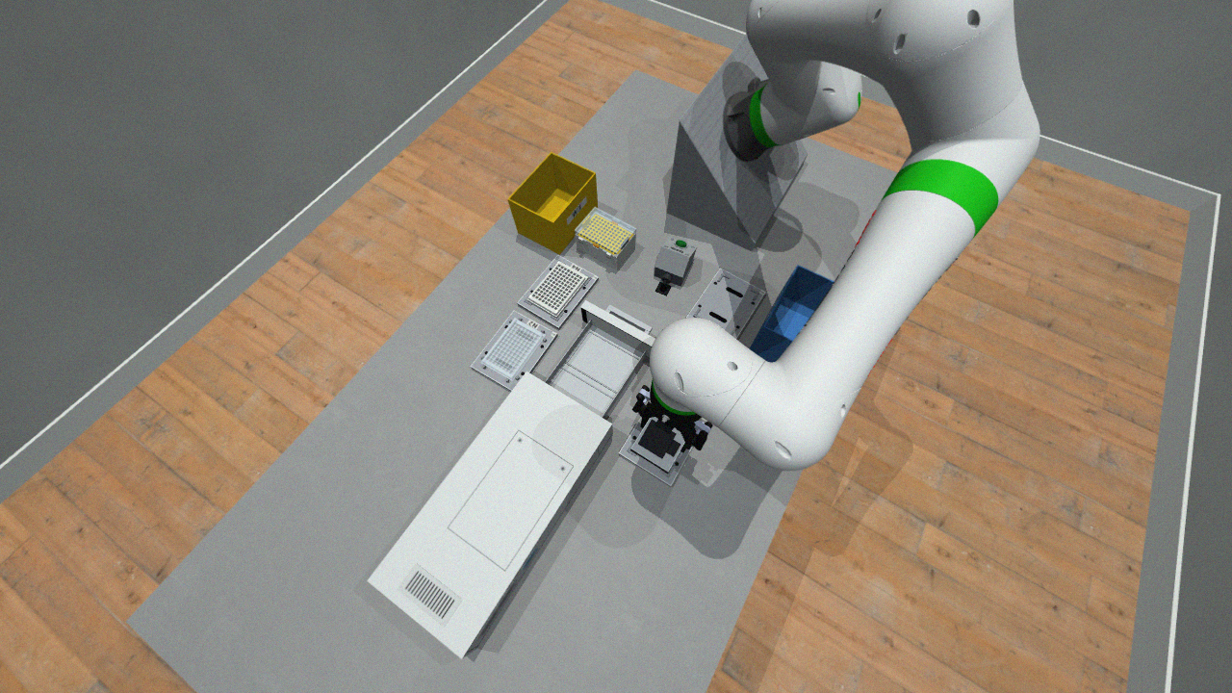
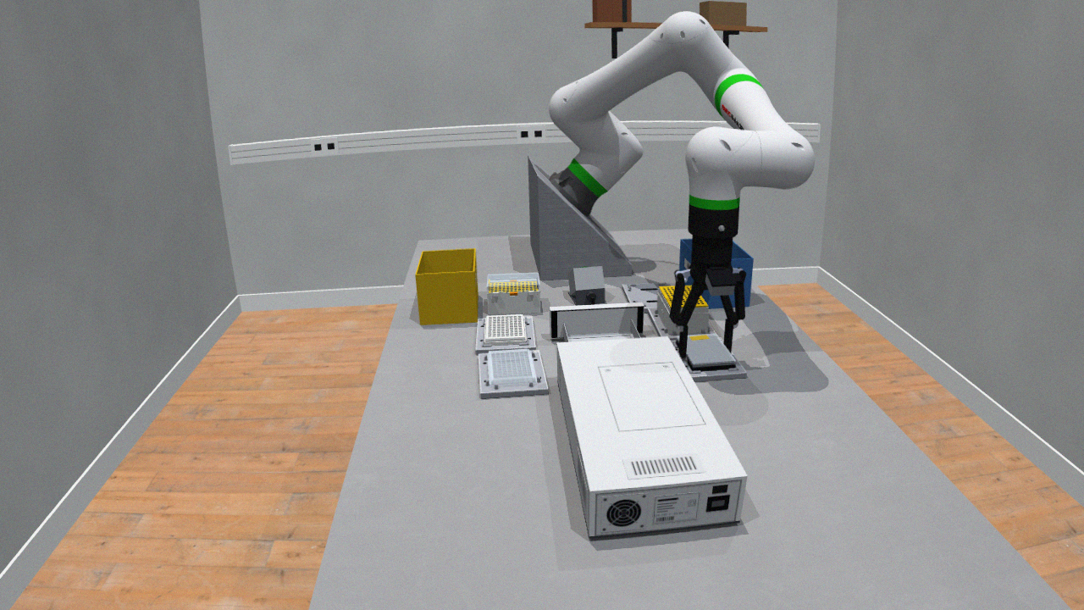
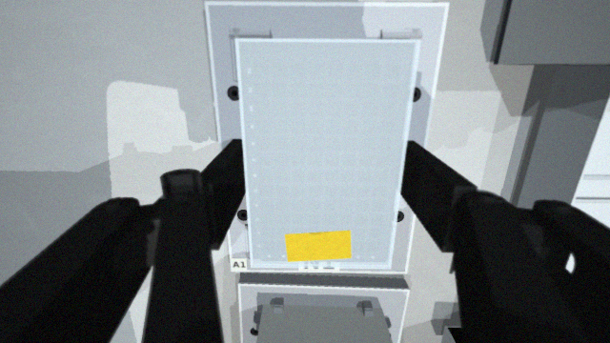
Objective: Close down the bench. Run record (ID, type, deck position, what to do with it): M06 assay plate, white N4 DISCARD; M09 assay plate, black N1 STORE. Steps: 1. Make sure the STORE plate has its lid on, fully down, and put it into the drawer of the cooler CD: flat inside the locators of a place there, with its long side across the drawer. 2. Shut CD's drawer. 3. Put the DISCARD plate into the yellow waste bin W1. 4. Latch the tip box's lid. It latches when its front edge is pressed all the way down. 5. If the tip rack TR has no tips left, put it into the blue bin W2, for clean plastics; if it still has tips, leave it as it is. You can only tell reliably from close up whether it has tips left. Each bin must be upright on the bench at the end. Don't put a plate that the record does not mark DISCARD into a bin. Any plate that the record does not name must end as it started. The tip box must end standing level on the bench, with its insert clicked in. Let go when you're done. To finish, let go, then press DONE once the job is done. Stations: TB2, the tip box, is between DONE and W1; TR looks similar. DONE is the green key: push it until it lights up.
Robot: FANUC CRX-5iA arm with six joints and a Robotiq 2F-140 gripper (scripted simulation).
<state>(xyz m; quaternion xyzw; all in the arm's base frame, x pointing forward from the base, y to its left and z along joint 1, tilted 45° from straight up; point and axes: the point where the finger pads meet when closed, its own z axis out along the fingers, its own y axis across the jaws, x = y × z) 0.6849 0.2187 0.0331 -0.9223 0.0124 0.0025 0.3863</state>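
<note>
Right now my hand is 4 cm above the nest N1. The rest, counted from my hand: blue bin W2: 35 cm behind, 14 cm to the left, 1 cm below; then cooler CD: 20 cm to the right, 11 cm ahead; then tip rack TR: 18 cm behind, 1 cm above.
</note>
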